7 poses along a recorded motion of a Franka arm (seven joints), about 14 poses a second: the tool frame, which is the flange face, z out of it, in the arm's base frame.
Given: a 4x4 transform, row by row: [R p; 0 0 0 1], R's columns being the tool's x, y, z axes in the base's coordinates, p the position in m. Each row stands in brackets.
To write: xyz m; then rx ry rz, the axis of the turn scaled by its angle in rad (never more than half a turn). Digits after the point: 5 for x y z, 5 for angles.
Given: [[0.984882 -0.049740 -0.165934 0.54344], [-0.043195 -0.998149 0.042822 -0.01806], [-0.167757 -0.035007 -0.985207 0.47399], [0 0 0 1]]
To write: 0.54344 -0.01806 0.47399 -3.09077 0.07238 0.25990
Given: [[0.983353 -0.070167 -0.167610 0.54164], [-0.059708 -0.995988 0.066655 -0.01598], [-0.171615 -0.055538 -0.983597 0.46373], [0 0 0 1]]
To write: 0.54164 -0.01598 0.46373 -3.06734 0.10052 0.26256
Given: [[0.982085 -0.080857 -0.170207 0.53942], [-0.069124 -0.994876 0.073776 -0.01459], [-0.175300 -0.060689 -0.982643 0.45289], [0 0 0 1]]
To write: 0.53942 -0.01459 0.45289 -3.06019 0.11591 0.26703
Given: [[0.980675 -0.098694 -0.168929 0.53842], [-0.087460 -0.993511 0.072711 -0.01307], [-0.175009 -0.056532 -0.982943 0.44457], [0 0 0 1]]
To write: 0.53842 -0.01307 0.44457 -3.06169 0.14403 0.26611
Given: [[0.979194 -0.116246 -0.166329 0.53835], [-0.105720 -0.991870 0.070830 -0.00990], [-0.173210 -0.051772 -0.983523 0.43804], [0 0 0 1]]
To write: 0.53835 -0.00990 0.43804 -3.06385 0.17197 0.26306
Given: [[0.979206 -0.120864 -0.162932 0.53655], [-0.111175 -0.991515 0.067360 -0.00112], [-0.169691 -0.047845 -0.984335 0.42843], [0 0 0 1]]
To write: 0.53655 -0.00112 0.42843 -3.06757 0.17997 0.25798
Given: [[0.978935 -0.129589 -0.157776 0.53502], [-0.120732 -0.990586 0.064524 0.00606], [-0.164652 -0.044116 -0.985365 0.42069], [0 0 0 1]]
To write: 0.53502 0.00606 0.42069 -3.07064 0.19435 0.25034
